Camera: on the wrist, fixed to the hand. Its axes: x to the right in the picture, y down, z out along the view.
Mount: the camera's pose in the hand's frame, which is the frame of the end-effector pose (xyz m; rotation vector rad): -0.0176 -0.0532 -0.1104 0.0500 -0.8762 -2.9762
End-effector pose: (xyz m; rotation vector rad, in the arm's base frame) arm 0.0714 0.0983 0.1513 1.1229 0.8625 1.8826
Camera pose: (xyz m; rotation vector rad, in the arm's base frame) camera -0.0091 0.0906 0.0576 -0.2169 0.7125 -1.0340
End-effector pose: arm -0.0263 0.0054 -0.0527 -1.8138 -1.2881 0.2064
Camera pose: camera -0.0070 -0.0661 0.0465 -1.5667 2.5399 0.6236
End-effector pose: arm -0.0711 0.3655 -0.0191 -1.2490 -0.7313 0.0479
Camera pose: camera -0.0452 0.2469 0.0052 -0.9991 2.3317 1.6791
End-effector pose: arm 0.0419 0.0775 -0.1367 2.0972 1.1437 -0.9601
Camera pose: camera 0.0245 0.1768 -0.0649 1.3493 -1.8528 1.3834
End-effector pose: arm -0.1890 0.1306 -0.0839 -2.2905 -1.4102 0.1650
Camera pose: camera -0.2050 0.1017 0.0354 -1.4864 2.6078 -0.0932
